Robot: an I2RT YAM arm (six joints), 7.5 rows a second.
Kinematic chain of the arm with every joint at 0, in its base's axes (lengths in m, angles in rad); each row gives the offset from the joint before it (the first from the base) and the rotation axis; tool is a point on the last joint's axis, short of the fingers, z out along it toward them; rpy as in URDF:
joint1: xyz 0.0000 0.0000 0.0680 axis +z
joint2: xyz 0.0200 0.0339 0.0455 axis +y
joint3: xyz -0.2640 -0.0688 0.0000 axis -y
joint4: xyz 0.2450 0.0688 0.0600 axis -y
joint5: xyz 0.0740 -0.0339 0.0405 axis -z
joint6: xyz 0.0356 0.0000 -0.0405 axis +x
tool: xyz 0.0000 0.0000 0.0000 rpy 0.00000 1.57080 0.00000
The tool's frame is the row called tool.
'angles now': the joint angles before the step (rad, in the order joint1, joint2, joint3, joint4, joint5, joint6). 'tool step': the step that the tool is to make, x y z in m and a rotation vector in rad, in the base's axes. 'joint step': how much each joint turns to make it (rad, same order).
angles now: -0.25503 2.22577 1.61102 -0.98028 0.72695 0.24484
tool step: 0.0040 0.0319 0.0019 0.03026 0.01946 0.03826
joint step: 0.07617 0.00069 0.01065 -0.06707 -0.02733 0.04827
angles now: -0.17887 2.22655 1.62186 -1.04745 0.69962 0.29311
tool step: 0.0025 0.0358 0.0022 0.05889 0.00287 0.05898
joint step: 0.08404 -0.01002 -0.00296 -0.03334 -0.06005 0.02481
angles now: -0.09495 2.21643 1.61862 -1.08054 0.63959 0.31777
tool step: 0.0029 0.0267 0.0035 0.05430 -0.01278 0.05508
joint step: 0.06241 -0.00939 0.00426 -0.00547 -0.05546 0.00195
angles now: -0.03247 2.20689 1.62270 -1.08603 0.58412 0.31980
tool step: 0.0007 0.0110 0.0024 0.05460 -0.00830 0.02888
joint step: 0.02322 -0.00955 -0.00090 0.00518 -0.05400 -0.01261
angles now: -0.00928 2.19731 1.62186 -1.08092 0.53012 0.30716
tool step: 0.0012 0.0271 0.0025 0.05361 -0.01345 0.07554
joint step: 0.06292 -0.01097 -0.00304 0.01582 -0.05221 -0.01887
